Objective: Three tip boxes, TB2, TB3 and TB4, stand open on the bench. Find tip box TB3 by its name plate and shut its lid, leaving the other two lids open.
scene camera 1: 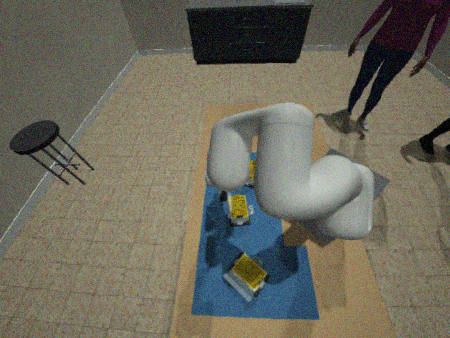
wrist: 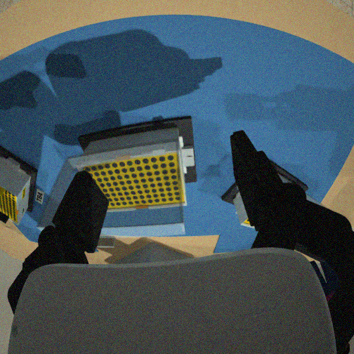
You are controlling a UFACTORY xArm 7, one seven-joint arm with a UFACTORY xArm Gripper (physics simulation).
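Places are measured from the arm's base along level axes (x left, y back, z up), in centimetres.
Pixels of known places: gripper, between the fingertips: [scene camera 1: 221, 191].
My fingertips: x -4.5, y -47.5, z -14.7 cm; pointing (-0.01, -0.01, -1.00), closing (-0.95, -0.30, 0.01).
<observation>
Behind a point stands the place of what it marks.
Three tip boxes with yellow tip racks stand open. In the wrist view, the middle box [wrist: 137, 180] shows large, with pale translucent panels along its left and lower sides; its name plate [wrist: 188, 157] is too blurred to read. The left box [wrist: 17, 185] is cut by the frame edge; the plate [wrist: 39, 195] beside it reads TB4. The right box [wrist: 242, 210] is mostly behind a finger. Scene camera 1 shows a near box [scene camera 1: 249, 272] @(x 28.2, y -34.0, z -22.3 cm), a middle box [scene camera 1: 239, 206] @(x -0.8, y -38.8, z -22.4 cm) and a partly hidden back box [scene camera 1: 253, 172] @(x -21.7, y -31.5, z -22.3 cm). My gripper [wrist: 159, 170] is open and empty, its fingers spread over the middle box in the wrist view.
The boxes stand on a blue mat [scene camera 1: 210, 300] @(x 38.9, y -49.4, z -28.1 cm) on the tan bench [scene camera 1: 345, 320] @(x 42.5, y 3.4, z -28.4 cm). The white arm [scene camera 1: 285, 165] @(x 22.8, y -33.4, z 42.7 cm) hides part of the back of the mat. A stool [scene camera 1: 35, 136], a dark cabinet [scene camera 1: 247, 35] and a person [scene camera 1: 385, 60] are beyond the bench.
</observation>
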